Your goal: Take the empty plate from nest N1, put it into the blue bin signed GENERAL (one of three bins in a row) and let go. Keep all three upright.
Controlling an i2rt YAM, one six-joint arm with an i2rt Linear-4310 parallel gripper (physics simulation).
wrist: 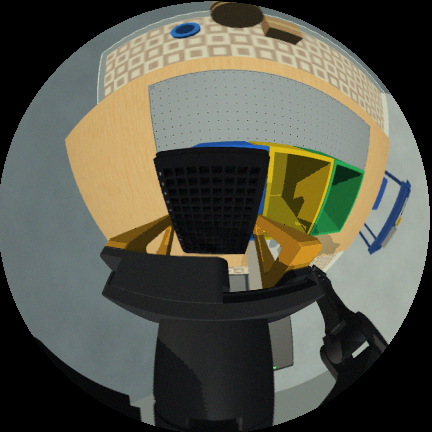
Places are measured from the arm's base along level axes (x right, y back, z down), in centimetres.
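Pixels of known places: gripper, between the fingertips: point(213, 217).
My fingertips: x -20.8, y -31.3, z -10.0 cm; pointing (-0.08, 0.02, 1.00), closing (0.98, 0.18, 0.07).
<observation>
Ahead of a thing's pixels: the offset from my fingertips to its top centre. "pt": to the spot under its first point. Level surfaces: height alone.
My gripper point(213, 217) is shut on the empty plate, with one orange finger at each side of it. The plate {dx +0.1, dy -0.6, dz -2.0 cm} point(215, 192) is black with a grid of square pockets and fills the middle of the view. The blue bin {pt dx +3.6, dy -6.1, dz +6.9 cm} point(235, 144) shows as a strip past the plate's far edge and a sliver at its right; the plate hides most of it, and no sign can be read. The yellow bin {dx +13.8, dy +3.9, dz +6.9 cm} point(311, 185) and the green bin {dx +26.9, dy +5.1, dz +6.9 cm} point(344, 200) stand in a row to the right and look upright. Nest N1 does not show.
A grey perforated board {dz +24.9 cm} point(260, 105) lies beyond the bins on the wooden table {dz +26.2 cm} point(105, 165). A patterned rug point(145, 55) with a blue ring-shaped object point(185, 30) is farther off. A blue frame point(396, 217) stands at the right; black arm parts point(345, 330) show lower right.
</observation>
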